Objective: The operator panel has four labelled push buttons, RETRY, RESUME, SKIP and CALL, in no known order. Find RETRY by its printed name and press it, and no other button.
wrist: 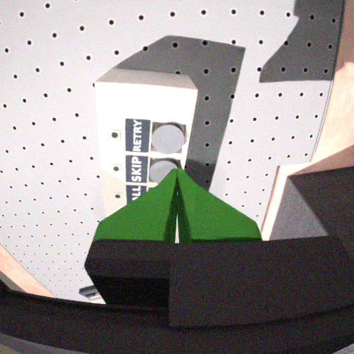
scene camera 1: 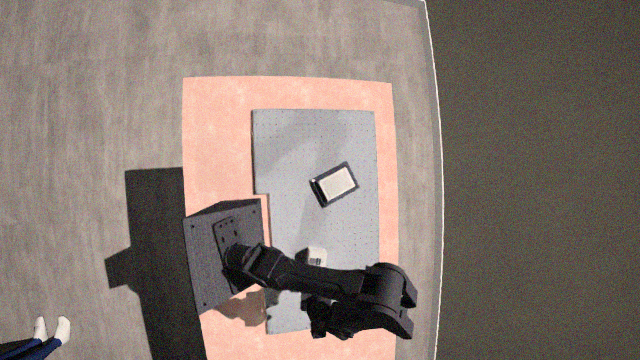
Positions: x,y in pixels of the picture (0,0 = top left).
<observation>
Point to a white operator panel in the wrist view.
129,103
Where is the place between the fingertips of the gripper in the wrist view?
176,177
</observation>
